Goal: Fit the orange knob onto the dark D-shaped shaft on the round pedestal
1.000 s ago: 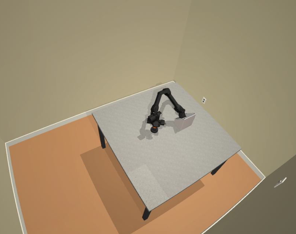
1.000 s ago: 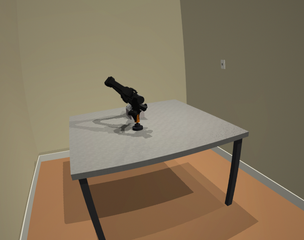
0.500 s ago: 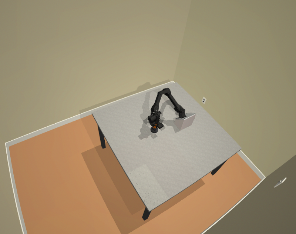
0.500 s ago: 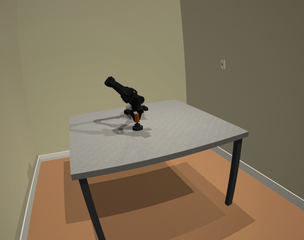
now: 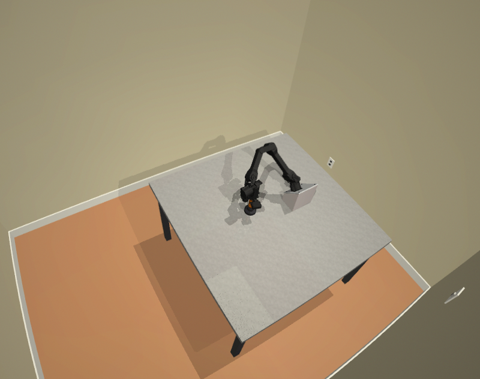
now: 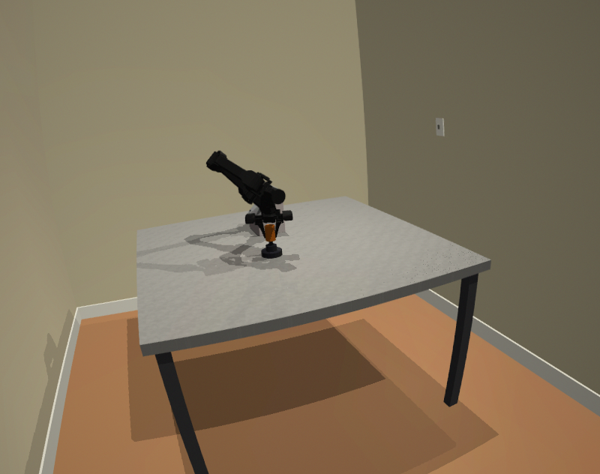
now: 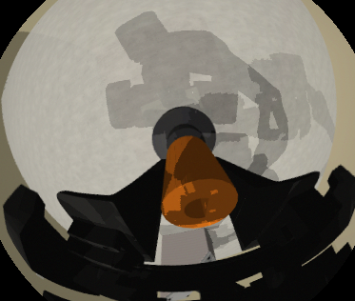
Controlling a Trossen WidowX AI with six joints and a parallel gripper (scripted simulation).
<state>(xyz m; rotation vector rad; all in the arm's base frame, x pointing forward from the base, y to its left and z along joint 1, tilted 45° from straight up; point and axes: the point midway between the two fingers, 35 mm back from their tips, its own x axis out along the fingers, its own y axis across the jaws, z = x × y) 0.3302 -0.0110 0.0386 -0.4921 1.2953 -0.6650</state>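
The orange knob is 2 cm above my gripper tip. Round my gripper tip: dark round pedestal 4 cm below.
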